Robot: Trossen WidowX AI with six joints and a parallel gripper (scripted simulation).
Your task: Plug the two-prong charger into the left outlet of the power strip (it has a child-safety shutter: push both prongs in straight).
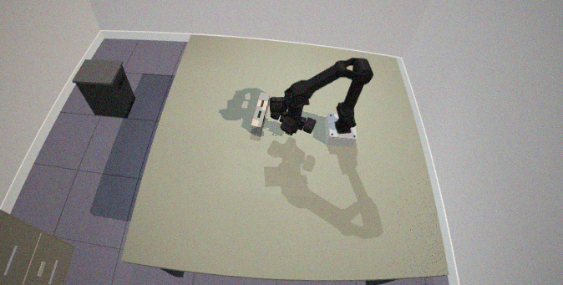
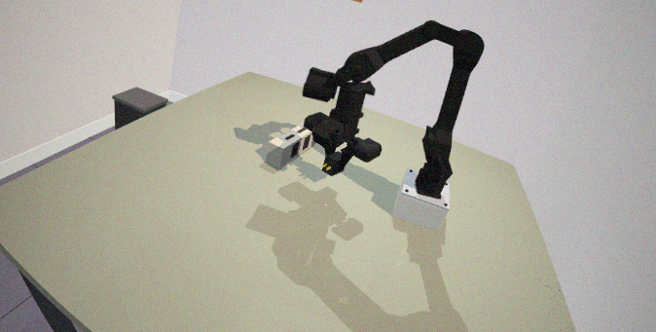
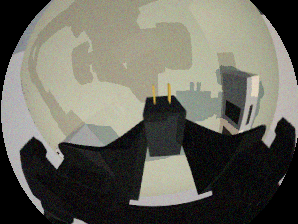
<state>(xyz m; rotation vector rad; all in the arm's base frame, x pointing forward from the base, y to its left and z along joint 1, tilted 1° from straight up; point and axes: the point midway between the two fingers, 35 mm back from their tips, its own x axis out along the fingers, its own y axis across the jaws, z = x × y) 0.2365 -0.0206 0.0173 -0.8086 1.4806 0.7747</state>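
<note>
My gripper tip is 1 cm to the right of the dark charger, 1 cm below it and 1 cm short of it.
</note>
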